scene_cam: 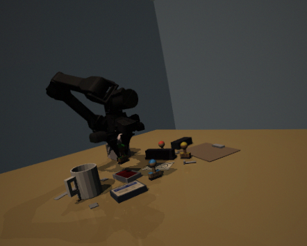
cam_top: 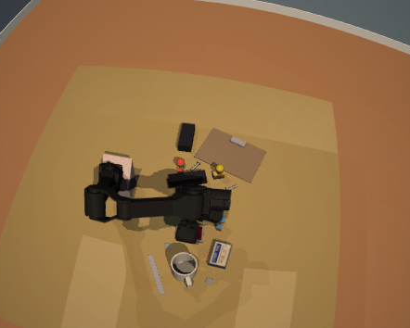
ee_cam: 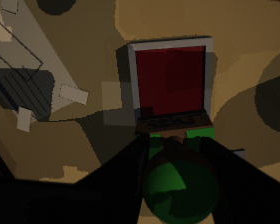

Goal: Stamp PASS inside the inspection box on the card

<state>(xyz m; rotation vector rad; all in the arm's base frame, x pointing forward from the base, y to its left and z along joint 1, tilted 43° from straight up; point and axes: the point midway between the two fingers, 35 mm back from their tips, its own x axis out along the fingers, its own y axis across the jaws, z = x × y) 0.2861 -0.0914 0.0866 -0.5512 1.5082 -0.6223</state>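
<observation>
Right now the white card is 13 cm to the left of my gripper tip, 8 cm below it and 2 cm ahead of it. Also, from my gripper tip: blue-knobbed stamp 10 cm ahead, 6 cm below, 5 cm to the left; then red ink pad 7 cm below; then green-knobbed stamp right at my gripper tip.
</observation>
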